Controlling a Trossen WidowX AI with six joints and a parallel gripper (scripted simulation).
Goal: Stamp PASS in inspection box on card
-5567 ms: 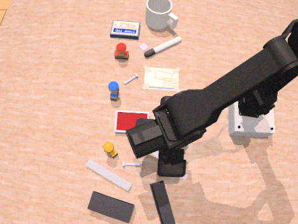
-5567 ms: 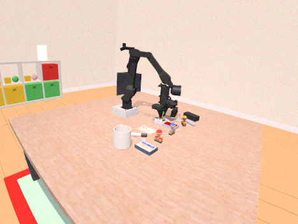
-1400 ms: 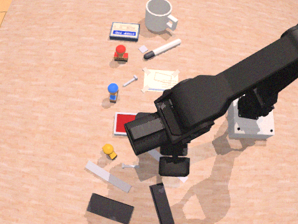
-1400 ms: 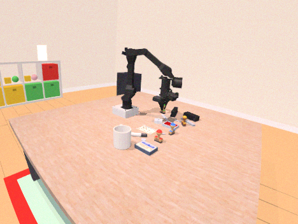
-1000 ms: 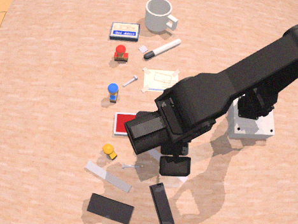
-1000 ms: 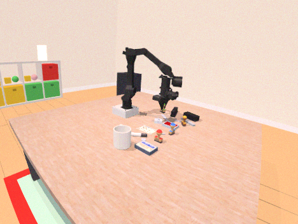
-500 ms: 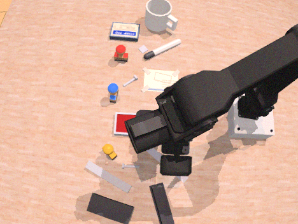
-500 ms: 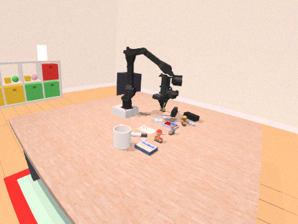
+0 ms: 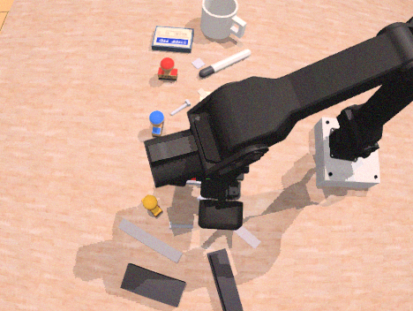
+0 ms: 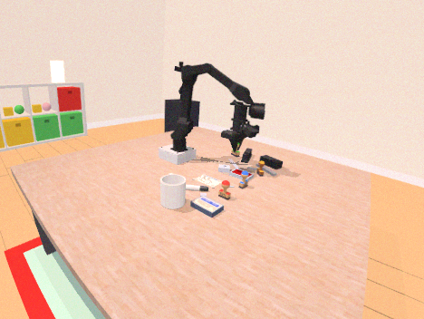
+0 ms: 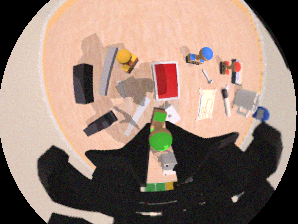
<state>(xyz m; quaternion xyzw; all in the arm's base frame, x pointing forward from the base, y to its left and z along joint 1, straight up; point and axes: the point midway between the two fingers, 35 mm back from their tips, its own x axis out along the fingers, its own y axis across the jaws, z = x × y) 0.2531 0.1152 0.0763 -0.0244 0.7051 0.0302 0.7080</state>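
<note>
My gripper tip is 90 mm above the red ink pad, 60 mm short of it and 30 mm to the left of it. The rest, counted from my gripper tip: blue-knobbed stamp 130 mm ahead, 110 mm to the right, 70 mm below; then yellow-knobbed stamp 110 mm ahead, 70 mm below, 50 mm to the left; then green-knobbed stamp right at my gripper tip.
</note>
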